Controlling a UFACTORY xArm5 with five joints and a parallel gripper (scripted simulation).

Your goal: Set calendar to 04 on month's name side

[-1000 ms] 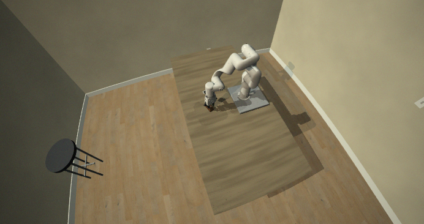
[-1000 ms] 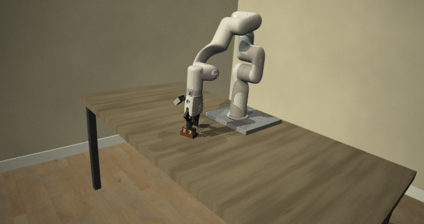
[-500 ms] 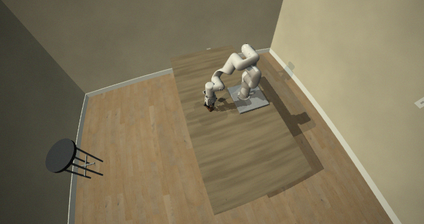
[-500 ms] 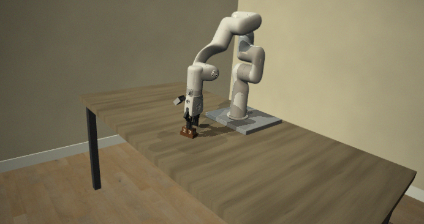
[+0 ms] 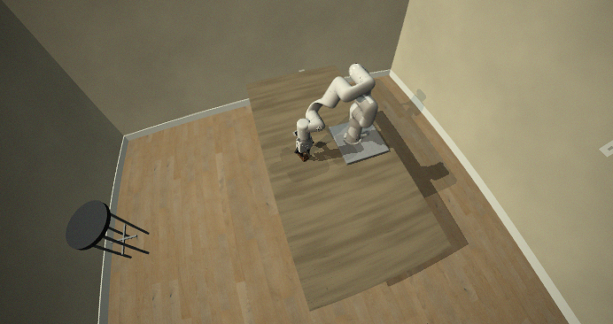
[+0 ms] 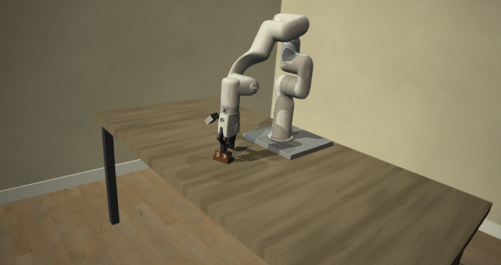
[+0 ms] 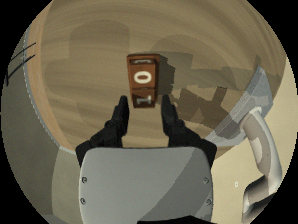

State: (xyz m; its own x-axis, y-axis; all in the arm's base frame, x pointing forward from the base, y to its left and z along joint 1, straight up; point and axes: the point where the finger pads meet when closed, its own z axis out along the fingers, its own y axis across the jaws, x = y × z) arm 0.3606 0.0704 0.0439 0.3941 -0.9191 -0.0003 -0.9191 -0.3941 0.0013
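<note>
Now: hand 6 cm above the brown tray, 2 cm to the left of it and 1 cm short of it.
</note>
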